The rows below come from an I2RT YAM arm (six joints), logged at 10 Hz.
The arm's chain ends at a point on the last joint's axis. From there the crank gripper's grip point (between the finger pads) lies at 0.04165 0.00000 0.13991 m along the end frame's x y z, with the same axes.
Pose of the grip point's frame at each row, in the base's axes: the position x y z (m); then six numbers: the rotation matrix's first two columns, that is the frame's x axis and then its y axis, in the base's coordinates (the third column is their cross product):
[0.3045 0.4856 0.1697 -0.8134 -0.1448 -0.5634 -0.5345 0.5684 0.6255]
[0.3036 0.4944 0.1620 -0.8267 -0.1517 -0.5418 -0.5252 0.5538 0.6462]
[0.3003 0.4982 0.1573 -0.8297 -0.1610 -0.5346 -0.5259 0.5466 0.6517]
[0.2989 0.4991 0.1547 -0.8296 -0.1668 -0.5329 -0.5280 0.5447 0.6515]
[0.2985 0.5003 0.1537 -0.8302 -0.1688 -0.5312 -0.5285 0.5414 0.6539]
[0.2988 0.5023 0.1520 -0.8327 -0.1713 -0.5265 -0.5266 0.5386 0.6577]
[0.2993 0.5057 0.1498 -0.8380 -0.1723 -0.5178 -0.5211 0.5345 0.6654]
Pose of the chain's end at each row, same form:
[0.3062 0.3783 0.2687 -0.8134 -0.1448 -0.5634 -0.5345 0.5684 0.6255]
[0.3098 0.3862 0.2598 -0.8267 -0.1517 -0.5418 -0.5252 0.5538 0.6462]
[0.3087 0.3899 0.2549 -0.8297 -0.1610 -0.5346 -0.5259 0.5466 0.6517]
[0.3080 0.3911 0.2524 -0.8296 -0.1668 -0.5329 -0.5280 0.5447 0.6515]
[0.3083 0.3921 0.2512 -0.8302 -0.1688 -0.5312 -0.5285 0.5414 0.6539]
[0.3096 0.3940 0.2493 -0.8327 -0.1713 -0.5265 -0.5266 0.5386 0.6577]
[0.3115 0.3971 0.2466 -0.8380 -0.1723 -0.5178 -0.5211 0.5345 0.6654]

